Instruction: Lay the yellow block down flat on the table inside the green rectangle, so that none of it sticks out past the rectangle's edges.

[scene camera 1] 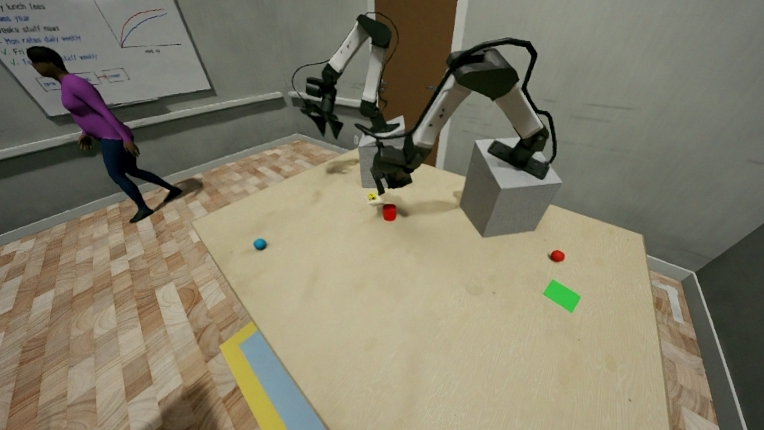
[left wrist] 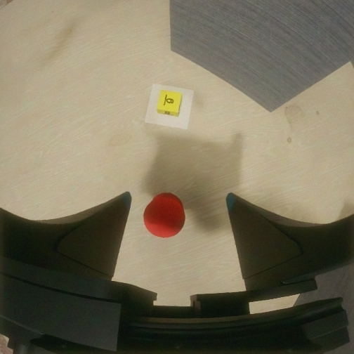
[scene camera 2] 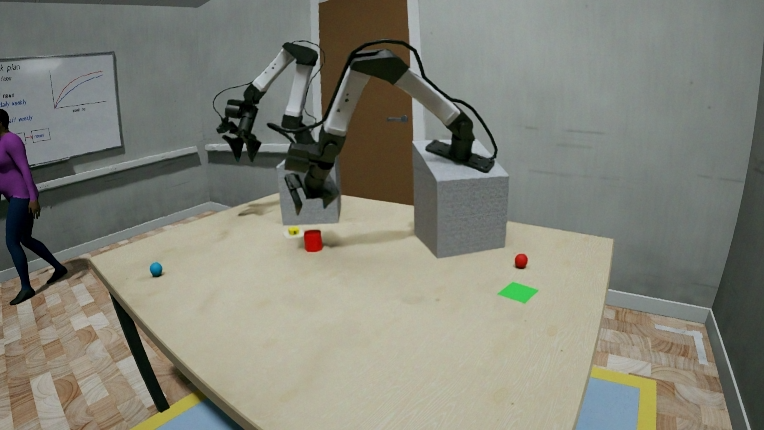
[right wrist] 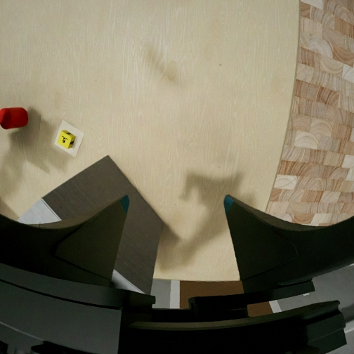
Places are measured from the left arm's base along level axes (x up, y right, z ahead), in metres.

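Where they show: left gripper, fingertip midpoint: [scene camera 1: 388, 190] [scene camera 2: 310, 211]; right gripper, fingertip midpoint: [scene camera 1: 329, 137] [scene camera 2: 244, 161]; left arm's base, origin of the base link: [scene camera 1: 516, 159] [scene camera 2: 459, 157]; right arm's base, origin of the base link: [scene camera 1: 381, 130].
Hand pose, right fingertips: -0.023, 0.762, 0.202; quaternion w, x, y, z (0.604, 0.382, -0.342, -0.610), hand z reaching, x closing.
Note:
Things, the pixels of their centre, and the offset from my right fingertips, as dx, dy, dz. "spot": a spot on its surface instead.
- yellow block, body centre: [scene camera 2: 293, 231] [scene camera 1: 372, 196] -0.223, -0.268, +0.009
- green rectangle, surface spot: [scene camera 2: 518, 292] [scene camera 1: 562, 295] spot: -0.231, -1.032, +0.037
- red cylinder, body centre: [scene camera 2: 313, 240] [scene camera 1: 389, 212] -0.206, -0.420, +0.067
- red ball, body centre: [scene camera 2: 521, 260] [scene camera 1: 557, 256] -0.213, -0.995, -0.102
- blue ball, body centre: [scene camera 2: 156, 269] [scene camera 1: 259, 243] -0.212, -0.159, +0.497
The yellow block [scene camera 1: 372, 197] [scene camera 2: 294, 231] [left wrist: 169, 102] [right wrist: 66, 139], with a black mark on top, rests on a white square [left wrist: 185, 115] [right wrist: 79, 137] on the table. The green rectangle [scene camera 1: 561, 295] [scene camera 2: 518, 292] lies on the table far to the right in both scene views; no block is on it. My left gripper [scene camera 1: 394, 188] [scene camera 2: 312, 209] [left wrist: 178, 194] is open and empty above the red cylinder, with the block ahead of its fingers in the left wrist view. My right gripper [scene camera 1: 329, 134] [scene camera 2: 244, 158] [right wrist: 176, 197] is open and empty, high above the table's far left part.
A red cylinder [scene camera 1: 389, 212] [scene camera 2: 313, 241] [left wrist: 164, 217] [right wrist: 15, 118] stands close to the block. A grey pedestal [left wrist: 265, 50] [right wrist: 95, 185] rises beside them. Another grey pedestal [scene camera 1: 497, 197] [scene camera 2: 470, 213] and a red ball [scene camera 1: 557, 255] [scene camera 2: 520, 260] are towards the rectangle. A blue ball [scene camera 1: 259, 244] [scene camera 2: 155, 269] lies left.

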